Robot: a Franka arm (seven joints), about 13 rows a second.
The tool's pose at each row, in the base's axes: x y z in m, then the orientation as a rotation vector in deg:
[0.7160, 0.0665, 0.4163, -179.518, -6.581, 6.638]
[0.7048, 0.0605, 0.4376, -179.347, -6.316, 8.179]
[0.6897, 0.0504, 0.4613, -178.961, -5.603, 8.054]
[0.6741, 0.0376, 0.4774, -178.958, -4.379, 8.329]
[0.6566, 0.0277, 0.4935, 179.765, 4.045, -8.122]
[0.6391, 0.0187, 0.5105, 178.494, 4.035, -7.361]
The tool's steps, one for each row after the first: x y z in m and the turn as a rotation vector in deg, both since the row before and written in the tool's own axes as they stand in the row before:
[-0.0131, 0.0050, -0.0204, 0.159, -0.981, 0.163]
[-0.0179, 0.0088, -0.0223, 0.432, 0.085, 0.427]
[-0.0178, 0.0115, -0.0148, 0.065, -0.170, 0.781]
[-0.0194, 0.0088, -0.0145, -0.793, 0.137, 0.261]
[-0.0193, 0.0082, -0.0153, -1.312, 0.421, 0.047]

